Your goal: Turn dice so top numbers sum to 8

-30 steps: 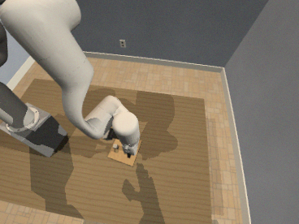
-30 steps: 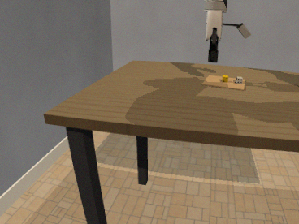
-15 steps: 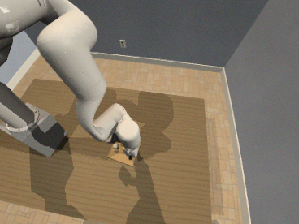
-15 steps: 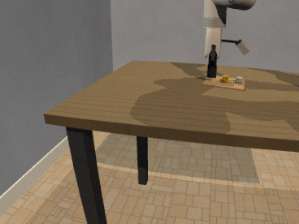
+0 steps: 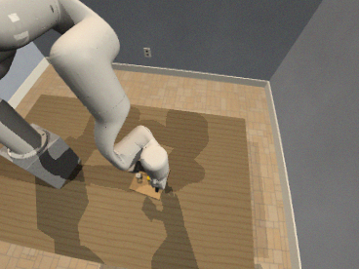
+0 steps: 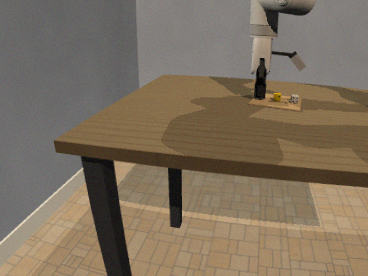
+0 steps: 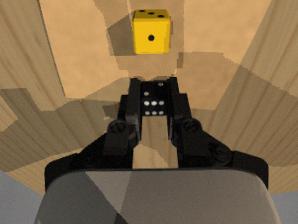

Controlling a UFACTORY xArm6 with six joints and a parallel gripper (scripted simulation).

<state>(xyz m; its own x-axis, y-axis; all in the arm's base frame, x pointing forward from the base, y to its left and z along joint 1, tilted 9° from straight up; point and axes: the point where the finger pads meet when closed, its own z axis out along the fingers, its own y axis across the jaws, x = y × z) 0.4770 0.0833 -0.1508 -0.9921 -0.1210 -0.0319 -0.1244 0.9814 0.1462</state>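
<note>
My hand is 10 mm above the black die. The rest, counted from my hand: tan mat 50 mm behind, 30 mm below, 10 mm to the right; white die 100 mm behind, 20 mm below, 10 mm to the right; yellow die 50 mm behind, 20 mm below, 10 mm to the right.
</note>
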